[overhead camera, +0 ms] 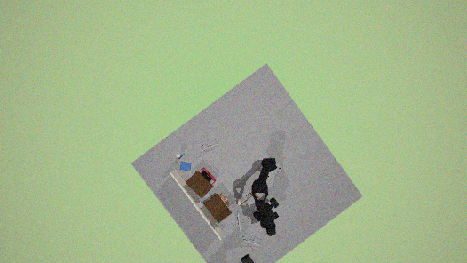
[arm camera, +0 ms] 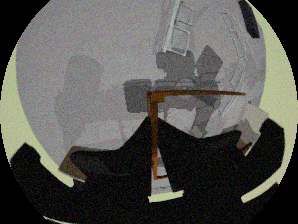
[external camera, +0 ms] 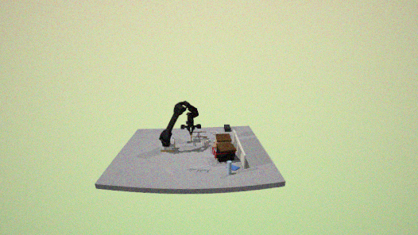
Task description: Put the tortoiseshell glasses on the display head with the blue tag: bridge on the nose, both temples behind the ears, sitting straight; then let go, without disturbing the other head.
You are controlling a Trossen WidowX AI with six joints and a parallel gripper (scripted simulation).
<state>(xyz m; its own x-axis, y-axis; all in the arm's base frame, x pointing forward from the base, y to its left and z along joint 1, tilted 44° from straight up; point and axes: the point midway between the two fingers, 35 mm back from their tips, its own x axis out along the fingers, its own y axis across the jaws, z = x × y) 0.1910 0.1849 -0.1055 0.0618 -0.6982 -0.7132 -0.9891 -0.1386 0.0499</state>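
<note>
My gripper tip is now 13 cm short of the white block, 9 cm to the left of it and 4 cm above it. Round my gripper tip: black box 34 cm ahead, 38 cm to the left, 5 cm below; white panel 42 cm ahead, 26 cm to the right, 1 cm below; display head 27 cm ahead, 17 cm to the right, 1 cm below.
</note>
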